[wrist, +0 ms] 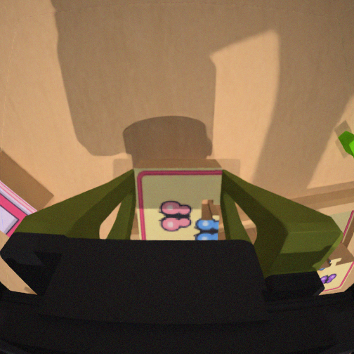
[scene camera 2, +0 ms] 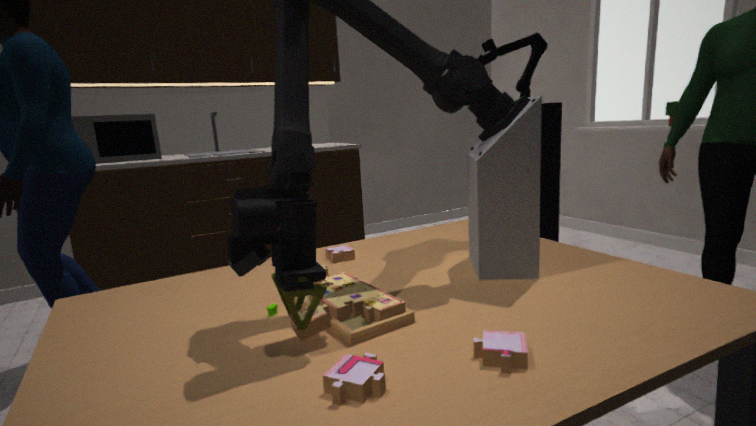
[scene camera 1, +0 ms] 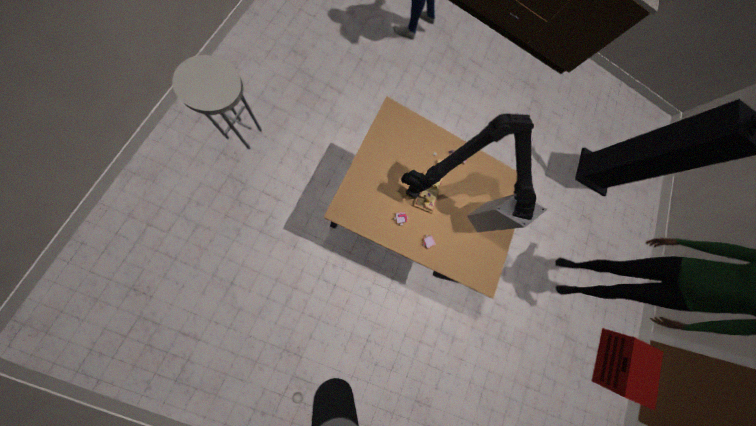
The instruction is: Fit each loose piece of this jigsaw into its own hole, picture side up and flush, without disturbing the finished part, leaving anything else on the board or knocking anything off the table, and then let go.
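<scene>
My gripper [scene camera 2: 302, 323] [wrist: 177, 177] is shut on a cream corner piece with a magenta border and pink and blue butterflies. This corner piece [scene camera 2: 313, 321] [wrist: 175, 189] is picture side up, just outside the long side of the wooden tray [scene camera 2: 372, 329] [scene camera 1: 423, 210] near its front corner, and seems to be above the table. Fitted pieces [scene camera 2: 386, 302] stand in the tray, with bare tray floor at its front corner. The arm hides part of the tray in the overhead view. A white-and-pink piece [scene camera 1: 401, 218] [scene camera 2: 355, 370] and a pale pink piece [scene camera 1: 428, 241] [scene camera 2: 505, 341] lie on the table.
A small green object [scene camera 2: 271, 309] [wrist: 348, 142] lies on the table on the tray's far-left side. Another pink-topped piece [scene camera 2: 339, 252] lies behind the tray. The arm's grey pedestal [scene camera 2: 505, 211] stands at the right. The table's front edge runs beyond the two loose pink pieces.
</scene>
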